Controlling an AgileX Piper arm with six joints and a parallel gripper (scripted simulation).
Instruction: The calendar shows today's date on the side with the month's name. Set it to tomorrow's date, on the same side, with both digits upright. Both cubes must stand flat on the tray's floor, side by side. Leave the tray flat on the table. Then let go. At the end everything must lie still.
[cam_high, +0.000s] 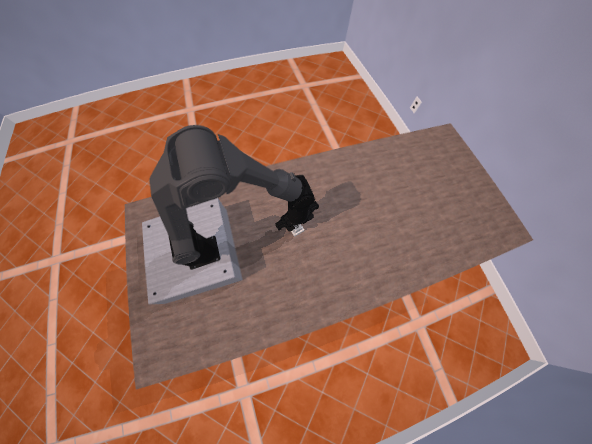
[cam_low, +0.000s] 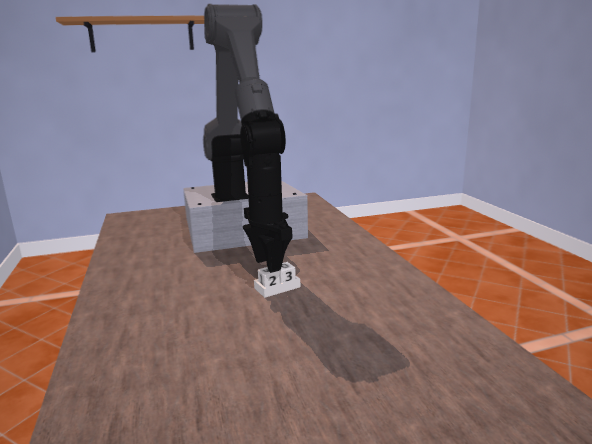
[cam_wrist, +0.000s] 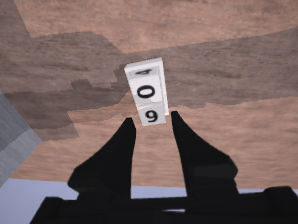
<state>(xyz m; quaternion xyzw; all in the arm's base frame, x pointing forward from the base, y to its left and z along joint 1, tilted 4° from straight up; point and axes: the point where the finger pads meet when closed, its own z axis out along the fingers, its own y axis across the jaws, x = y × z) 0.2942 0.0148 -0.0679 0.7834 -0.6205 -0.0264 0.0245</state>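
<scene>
The white calendar tray lies 40 mm below my hand, 20 mm to the left of it and 10 mm behind it.
</scene>
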